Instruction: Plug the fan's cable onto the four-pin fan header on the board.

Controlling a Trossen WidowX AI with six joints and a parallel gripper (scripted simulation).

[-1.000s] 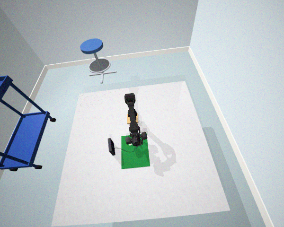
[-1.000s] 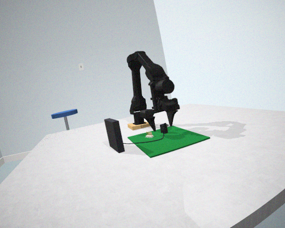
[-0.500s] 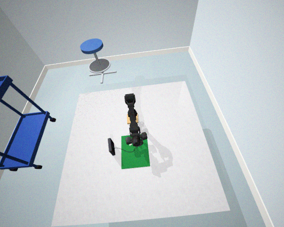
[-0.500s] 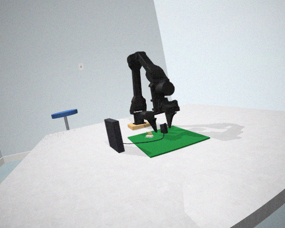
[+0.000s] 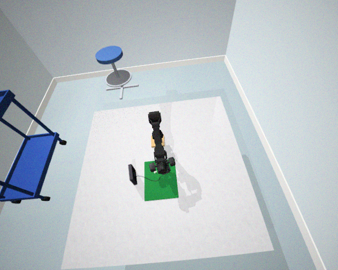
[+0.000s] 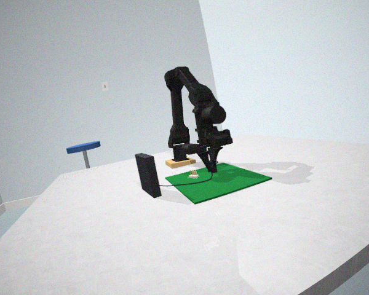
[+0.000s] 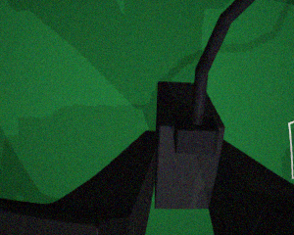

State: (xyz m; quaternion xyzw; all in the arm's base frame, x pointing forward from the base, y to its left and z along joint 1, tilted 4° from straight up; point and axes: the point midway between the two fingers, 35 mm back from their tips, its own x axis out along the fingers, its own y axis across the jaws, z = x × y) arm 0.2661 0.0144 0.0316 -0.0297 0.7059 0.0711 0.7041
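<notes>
Right now my gripper tip is 7 cm to the left of the white four-pin fan header and 2 cm above it. From my gripper tip the other things lie so: black fan 3 cm ahead, 22 cm to the right, 4 cm above; then black plug 1 cm ahead, 1 cm above; then green board 7 cm ahead, 3 cm to the right, 3 cm below.
</notes>
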